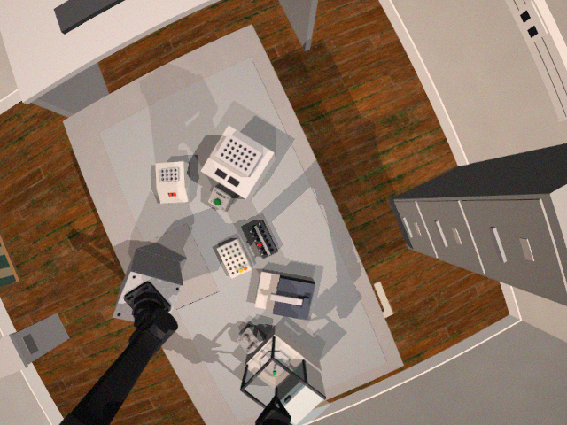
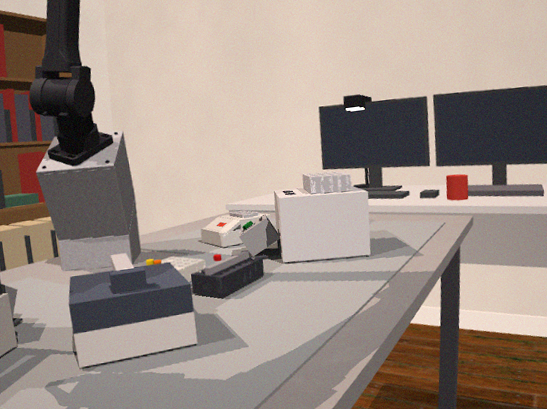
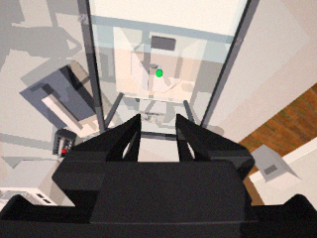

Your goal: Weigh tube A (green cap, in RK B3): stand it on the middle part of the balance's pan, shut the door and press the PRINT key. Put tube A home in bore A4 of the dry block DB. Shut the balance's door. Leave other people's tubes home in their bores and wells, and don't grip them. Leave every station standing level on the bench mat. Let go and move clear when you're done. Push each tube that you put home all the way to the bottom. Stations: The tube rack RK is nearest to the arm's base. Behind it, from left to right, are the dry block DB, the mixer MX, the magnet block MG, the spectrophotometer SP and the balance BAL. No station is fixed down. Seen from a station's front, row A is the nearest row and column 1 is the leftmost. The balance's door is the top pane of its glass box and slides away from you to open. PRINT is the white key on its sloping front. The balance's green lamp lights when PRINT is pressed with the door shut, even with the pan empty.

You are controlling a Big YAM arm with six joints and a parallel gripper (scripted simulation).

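Right now my hand is 190 mm above the pale pan. The rest, counted from my hand: spectrophotometer (210 mm to the left, 210 mm below, 180 mm ahead); tinted glass pane (80 mm to the right, 60 mm below, 30 mm ahead); white print key (200 mm below, 140 mm to the left, 40 mm behind).
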